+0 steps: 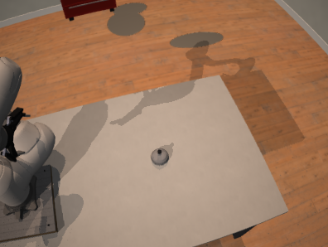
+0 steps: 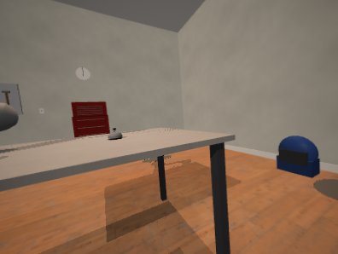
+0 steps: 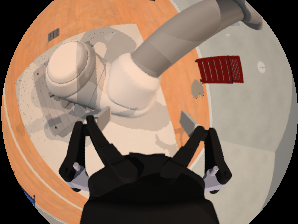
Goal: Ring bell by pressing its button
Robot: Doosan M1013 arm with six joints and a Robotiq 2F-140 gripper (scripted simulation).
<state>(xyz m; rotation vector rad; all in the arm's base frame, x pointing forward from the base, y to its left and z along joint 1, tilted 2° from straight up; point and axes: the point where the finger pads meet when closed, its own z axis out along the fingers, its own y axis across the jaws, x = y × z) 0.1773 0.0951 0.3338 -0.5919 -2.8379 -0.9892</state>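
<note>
Right now my hand is 530 mm short of the grey dome bell, 50 mm to the left of it and 310 mm above it.
</note>
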